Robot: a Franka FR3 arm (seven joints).
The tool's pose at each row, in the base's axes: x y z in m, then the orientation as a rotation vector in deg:
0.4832, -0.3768, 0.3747, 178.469, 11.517, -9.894
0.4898, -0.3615, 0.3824, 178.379, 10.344, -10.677
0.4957, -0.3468, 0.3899, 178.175, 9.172, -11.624
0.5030, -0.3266, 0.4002, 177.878, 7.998, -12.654
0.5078, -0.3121, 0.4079, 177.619, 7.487, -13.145
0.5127, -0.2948, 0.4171, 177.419, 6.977, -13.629
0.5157, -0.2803, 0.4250, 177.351, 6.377, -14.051
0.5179, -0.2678, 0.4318, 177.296, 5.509, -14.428
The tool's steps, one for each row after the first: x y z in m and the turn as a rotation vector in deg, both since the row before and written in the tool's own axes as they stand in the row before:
0.0076, -0.0143, -0.0087, -0.042, -0.516, 0.747
0.0066, -0.0138, -0.0085, -0.128, -0.631, 0.748
0.0079, -0.0192, -0.0117, -0.199, -0.694, 0.752
0.0049, -0.0138, -0.0088, -0.207, -0.341, 0.333
0.0049, -0.0166, -0.0104, -0.146, -0.332, 0.330
0.0028, -0.0140, -0.0088, -0.017, -0.283, 0.383
0.0019, -0.0121, -0.0076, -0.001, -0.256, 0.555

